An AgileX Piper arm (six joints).
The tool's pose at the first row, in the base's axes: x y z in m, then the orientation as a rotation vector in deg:
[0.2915, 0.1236, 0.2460, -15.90, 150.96, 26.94]
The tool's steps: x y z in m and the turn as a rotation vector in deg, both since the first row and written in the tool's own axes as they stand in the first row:
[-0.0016, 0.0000, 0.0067, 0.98, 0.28, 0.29]
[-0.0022, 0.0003, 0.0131, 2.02, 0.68, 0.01]
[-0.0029, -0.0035, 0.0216, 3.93, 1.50, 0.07]
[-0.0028, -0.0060, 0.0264, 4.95, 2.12, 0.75]
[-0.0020, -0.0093, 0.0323, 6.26, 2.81, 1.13]
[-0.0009, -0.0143, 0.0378, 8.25, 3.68, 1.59]
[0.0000, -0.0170, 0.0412, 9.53, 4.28, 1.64]
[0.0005, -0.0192, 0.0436, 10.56, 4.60, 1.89]
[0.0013, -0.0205, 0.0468, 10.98, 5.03, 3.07]
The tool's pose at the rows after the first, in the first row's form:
[0.2955, 0.1263, 0.2411, -15.30, 151.46, 25.72]
[0.2985, 0.1290, 0.2361, -15.45, 151.94, 24.23]
[0.3035, 0.1287, 0.2282, -15.01, 153.01, 21.67]
[0.3059, 0.1282, 0.2234, -13.97, 153.90, 20.49]
[0.3084, 0.1272, 0.2171, -13.25, 154.81, 18.81]
[0.3110, 0.1245, 0.2106, -12.25, 155.95, 16.20]
[0.3122, 0.1232, 0.2065, -11.94, 156.64, 14.43]
[0.3133, 0.1220, 0.2037, -11.36, 157.08, 13.09]
[0.3142, 0.1219, 0.2002, -9.77, 157.80, 12.85]

